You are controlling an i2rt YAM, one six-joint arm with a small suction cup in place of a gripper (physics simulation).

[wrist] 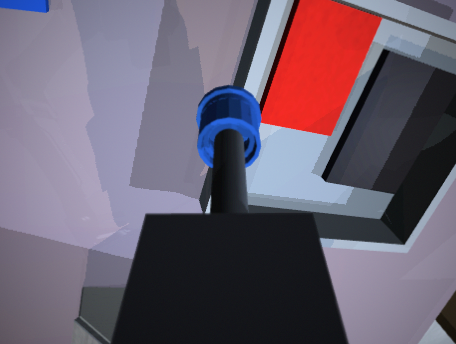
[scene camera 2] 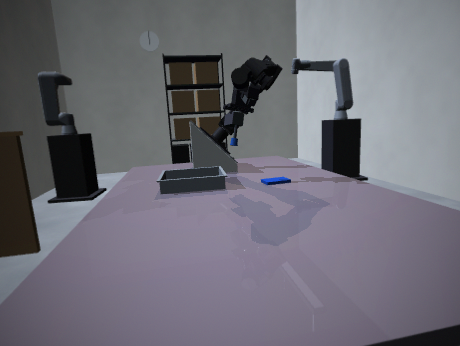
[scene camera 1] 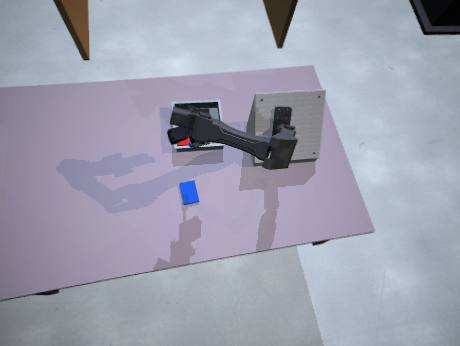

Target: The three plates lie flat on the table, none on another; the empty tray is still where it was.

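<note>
A black plate rests on a tray. With a red plate also in the scene, the suction cup is 19 cm from the middle of the red plate, above it, and the cup holds nothing.
</note>
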